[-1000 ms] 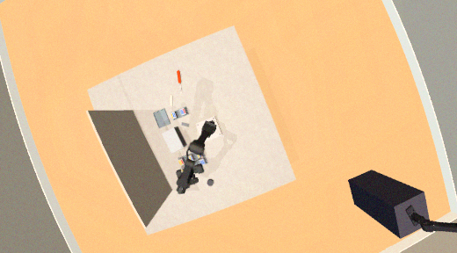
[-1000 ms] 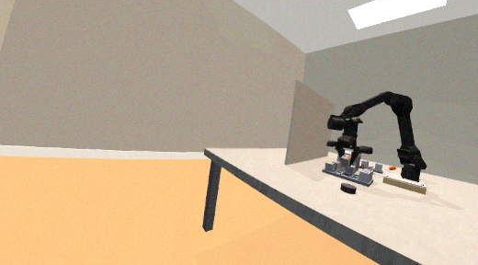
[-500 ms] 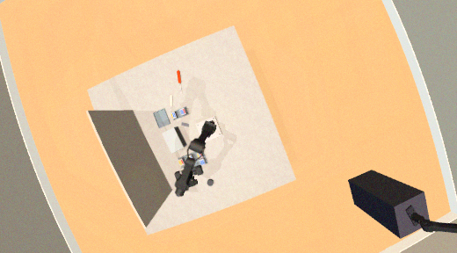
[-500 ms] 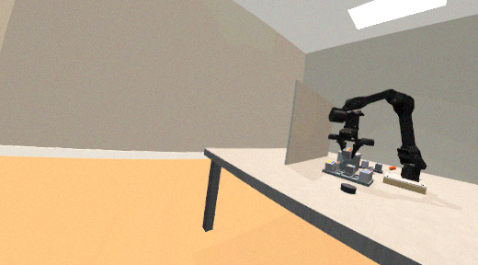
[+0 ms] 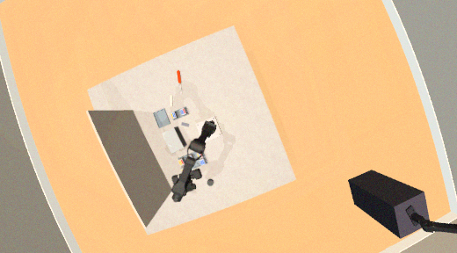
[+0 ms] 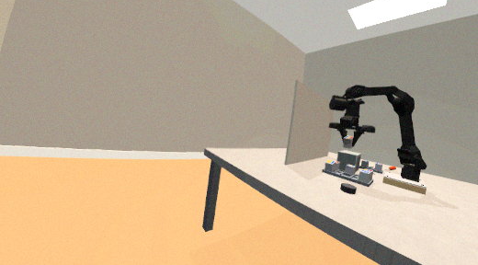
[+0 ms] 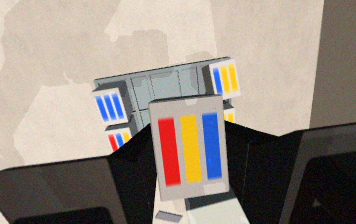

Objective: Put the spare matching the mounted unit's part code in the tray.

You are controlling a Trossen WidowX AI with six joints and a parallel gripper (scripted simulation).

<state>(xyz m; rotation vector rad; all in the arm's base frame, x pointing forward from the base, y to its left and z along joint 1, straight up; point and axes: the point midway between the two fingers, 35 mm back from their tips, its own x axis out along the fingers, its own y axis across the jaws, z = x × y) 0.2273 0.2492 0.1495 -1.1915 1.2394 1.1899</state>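
My gripper tip is now 120 mm short of the flat grey tray, 420 mm to the left of it and 150 mm above it. The rest, counted from my gripper tip: mounted unit: 60 mm ahead, 230 mm to the right, 100 mm below; spare: 70 mm ahead, 60 mm to the right, 110 mm below; black disc: 70 mm behind, 170 mm to the left, 140 mm below.
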